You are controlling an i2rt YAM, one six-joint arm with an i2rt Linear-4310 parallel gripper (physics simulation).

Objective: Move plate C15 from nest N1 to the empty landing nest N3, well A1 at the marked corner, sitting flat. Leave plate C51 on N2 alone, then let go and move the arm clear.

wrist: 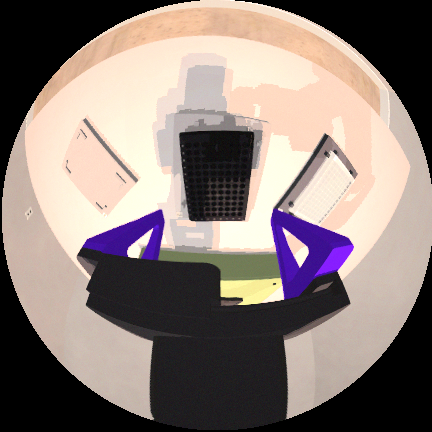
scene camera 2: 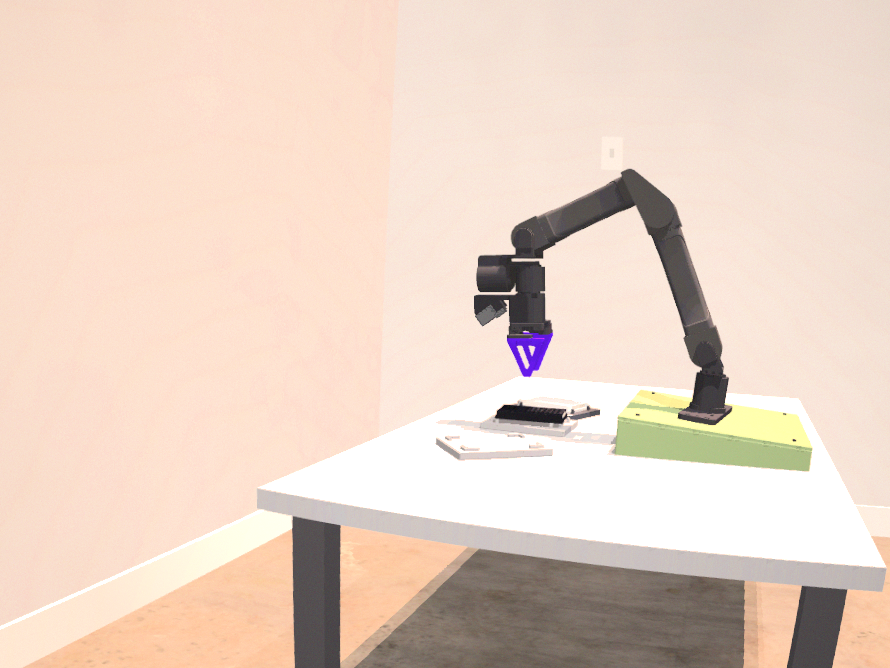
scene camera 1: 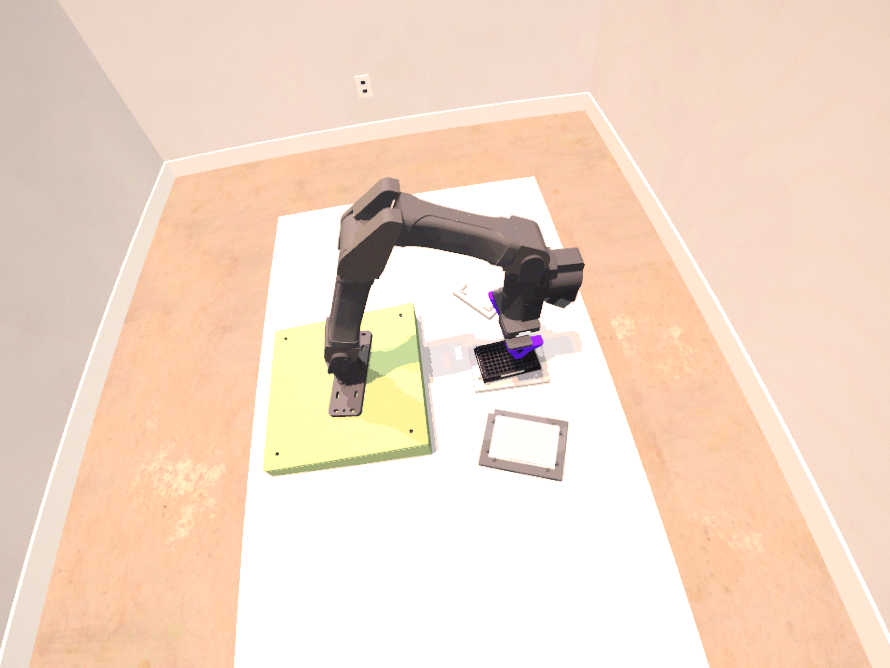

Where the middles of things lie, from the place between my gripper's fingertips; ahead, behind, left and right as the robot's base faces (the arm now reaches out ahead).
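Scene:
Black perforated plate [scene camera 1: 495, 362]: 10 mm behind my hand, 80 mm below it.

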